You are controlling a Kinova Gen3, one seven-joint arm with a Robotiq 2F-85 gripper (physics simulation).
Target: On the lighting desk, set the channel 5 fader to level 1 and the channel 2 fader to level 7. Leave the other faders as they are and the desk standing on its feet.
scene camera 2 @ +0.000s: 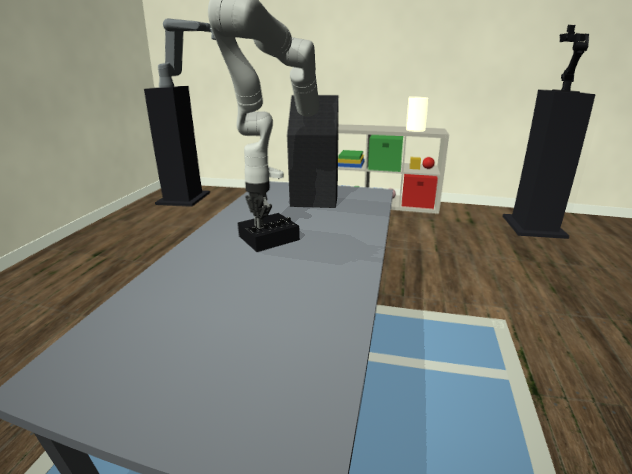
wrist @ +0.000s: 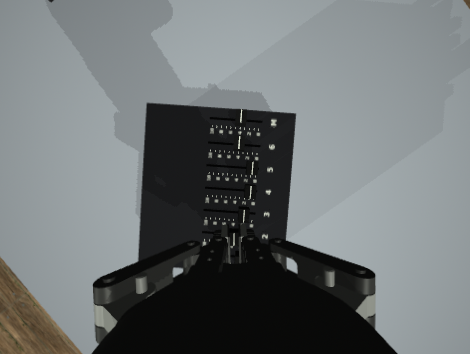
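Pixels of known places: gripper, fingertip midpoint: [scene camera 2: 259, 227] [wrist: 233, 234]; arm's base, link origin: [scene camera 2: 308, 107].
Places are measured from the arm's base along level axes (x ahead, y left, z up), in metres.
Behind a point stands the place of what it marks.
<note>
The black lighting desk [scene camera 2: 278, 238] {x 0.463, y -0.021, z -0.367 m} [wrist: 170, 150] {x 0.351, y -0.076, z -0.343 m} stands flat on the grey table, slightly turned in the wrist view. My gripper [scene camera 2: 258, 223] {x 0.452, y -0.085, z -0.337 m} [wrist: 233, 234] {x 0.452, y -0.085, z -0.337 m} points down over it and is shut on the channel 2 fader knob [wrist: 233, 240] {x 0.454, y -0.087, z -0.328 m}, near the middle of its slot; its scale is mostly hidden by the fingers. The channel 5 fader [wrist: 252, 168] {x 0.418, y -0.030, z -0.329 m} is near level 1. The channel 4 fader [wrist: 250, 192] {x 0.432, y -0.046, z -0.329 m} is near the low end, the channel 3 fader [wrist: 243, 215] {x 0.443, y -0.065, z -0.329 m} about level 2. The channel 6 fader [wrist: 239, 143] {x 0.393, y -0.023, z -0.329 m} and the M fader [wrist: 242, 116] {x 0.378, y -0.005, z -0.330 m} are around 4. Channel 1 is hidden under the gripper.
The grey table [scene camera 2: 229, 331] {x 0.888, y -0.027, z -0.398 m} bears the desk. A dark pedestal block [scene camera 2: 312, 168] {x 0.088, y 0.030, z -0.230 m} stands behind it at the table's far end. A shelf unit [scene camera 2: 443, 170] stands by the back wall. Two black pedestals [scene camera 2: 173, 147] [scene camera 2: 553, 163] with other arms stand left and right, off the table.
</note>
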